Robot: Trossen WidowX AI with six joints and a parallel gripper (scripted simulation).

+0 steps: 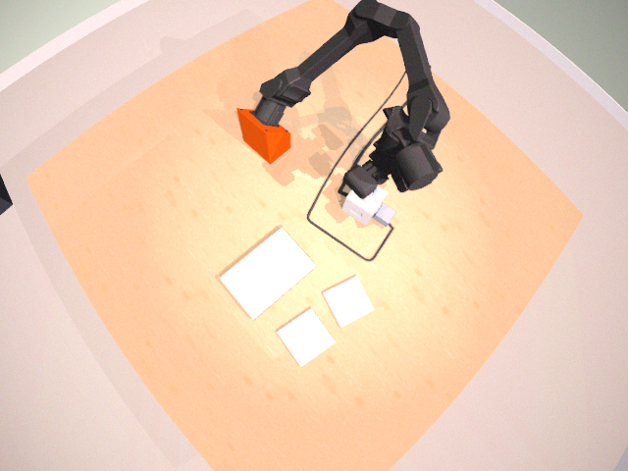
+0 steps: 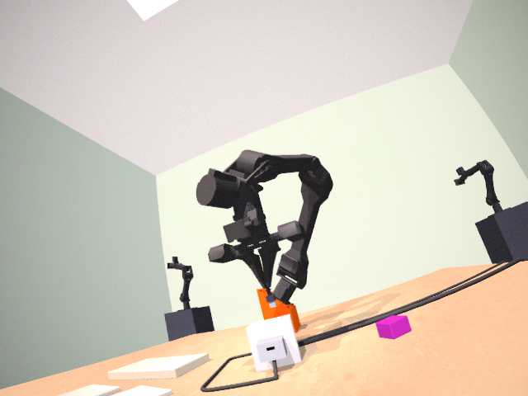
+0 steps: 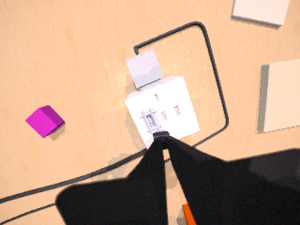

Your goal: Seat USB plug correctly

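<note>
Right now my gripper tip is 1 cm past the dark USB plug and 2 cm above it. Also, from my gripper tip: magenta block (1 cm ahead, 19 cm to the left, 12 cm below); USB socket (1 cm to the left, 7 cm below).
</note>
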